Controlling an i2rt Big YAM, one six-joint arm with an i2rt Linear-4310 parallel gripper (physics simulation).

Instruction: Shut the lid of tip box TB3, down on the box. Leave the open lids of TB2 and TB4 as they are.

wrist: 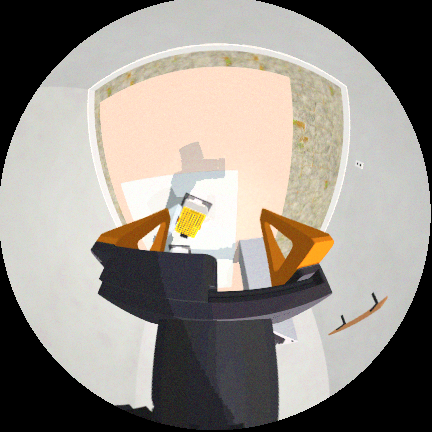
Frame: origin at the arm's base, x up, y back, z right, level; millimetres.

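Seen in the pictures: gripper, fingertip midpoint: (214, 213).
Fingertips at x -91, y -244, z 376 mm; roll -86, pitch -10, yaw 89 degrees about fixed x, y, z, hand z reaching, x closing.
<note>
Pixels of each thing's top centre, then the offset from my fingertips to it. "spot": a spot on its surface instead. Level surfaces: height alone.
- tip box with a yellow tip rack, top centre: (188, 226) dx -238, dy -50, dz -212 mm
- white sheet at its surface level: dx -312 mm
- grey-white box at its top centre: (181, 265) dx -246, dy -73, dz -466 mm
- pale panel at a spot on its surface: (174, 215) spot: dx -247, dy -99, dz -184 mm
- pinkish table at its surface level: dx -315 mm
My gripper (214, 213) is open and empty, its two orange fingers wide apart, high above the work surface. A tip box with a yellow tip rack (190, 222) stands on the white sheet (225, 192), between the fingers in the picture and nearer the left one. A grey, dark-edged part (198, 203) shows at the far end of its yellow rack; whether it is an open lid is too small to tell. Part of another grey-white box (180, 248) shows at the edge of the gripper body, which hides the rest. No label can be read, so I cannot tell which box is TB3.
A pale panel (174, 215) shows just left of the yellow rack. A grey block (255, 262) stands to the right, partly behind the right finger. The pinkish table (240, 115) stretches beyond the sheet, with the arm's shadow on it. Speckled floor (320, 130) shows at the right.
</note>
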